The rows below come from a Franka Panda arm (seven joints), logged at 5 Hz.
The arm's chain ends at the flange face. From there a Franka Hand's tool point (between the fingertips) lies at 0.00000 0.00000 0.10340 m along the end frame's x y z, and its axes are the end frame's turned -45 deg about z.
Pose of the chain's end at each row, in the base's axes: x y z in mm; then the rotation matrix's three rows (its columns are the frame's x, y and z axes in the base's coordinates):
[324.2 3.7 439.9], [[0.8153 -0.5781 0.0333], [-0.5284 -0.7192 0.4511], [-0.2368 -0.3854 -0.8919]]
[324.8 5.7 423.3], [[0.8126 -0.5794 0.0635], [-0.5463 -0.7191 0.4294], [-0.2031 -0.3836 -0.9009]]
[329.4 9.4 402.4], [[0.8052 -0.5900 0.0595], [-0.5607 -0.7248 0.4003], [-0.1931 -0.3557 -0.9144]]
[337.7 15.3 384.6], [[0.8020 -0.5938 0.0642], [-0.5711 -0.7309 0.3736], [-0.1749 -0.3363 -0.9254]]
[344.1 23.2 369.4], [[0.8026 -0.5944 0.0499], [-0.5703 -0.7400 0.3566], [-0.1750 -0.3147 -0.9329]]
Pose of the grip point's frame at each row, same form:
[327.6 50.3 347.7], [[0.9853 0.1677 0.0333], [0.1349 -0.8822 0.4511], [0.1051 -0.4400 -0.8919]]
[331.4 50.1 330.1], [[0.9843 0.1649 0.0635], [0.1222 -0.8948 0.4294], [0.1276 -0.4149 -0.9009]]
[335.6 50.8 307.9], [[0.9866 0.1522 0.0595], [0.1160 -0.9090 0.4003], [0.1150 -0.3881 -0.9144]]
[344.3 53.9 288.9], [[0.9870 0.1472 0.0642], [0.1130 -0.9207 0.3736], [0.1141 -0.3615 -0.9254]]
[349.3 60.1 272.9], [[0.9878 0.1472 0.0499], [0.1200 -0.9265 0.3566], [0.0988 -0.3463 -0.9329]]

